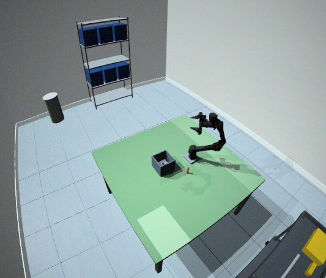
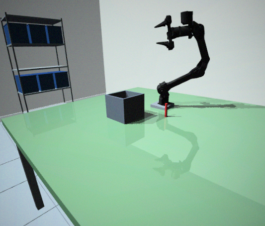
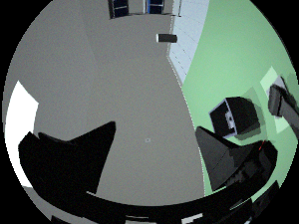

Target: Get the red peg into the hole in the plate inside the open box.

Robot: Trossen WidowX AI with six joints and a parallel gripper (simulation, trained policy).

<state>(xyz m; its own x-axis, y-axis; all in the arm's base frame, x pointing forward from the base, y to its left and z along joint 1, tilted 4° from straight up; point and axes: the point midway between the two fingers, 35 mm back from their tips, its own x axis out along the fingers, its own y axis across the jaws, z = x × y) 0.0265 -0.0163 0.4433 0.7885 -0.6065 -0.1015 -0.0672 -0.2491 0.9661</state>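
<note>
Now: gripper tip 60 mm short of the red peg, 160 mm to the right of it and 420 mm above it. Also, from my gripper tip: grey plate: 240 mm ahead, 10 mm to the left, 410 mm below.
</note>
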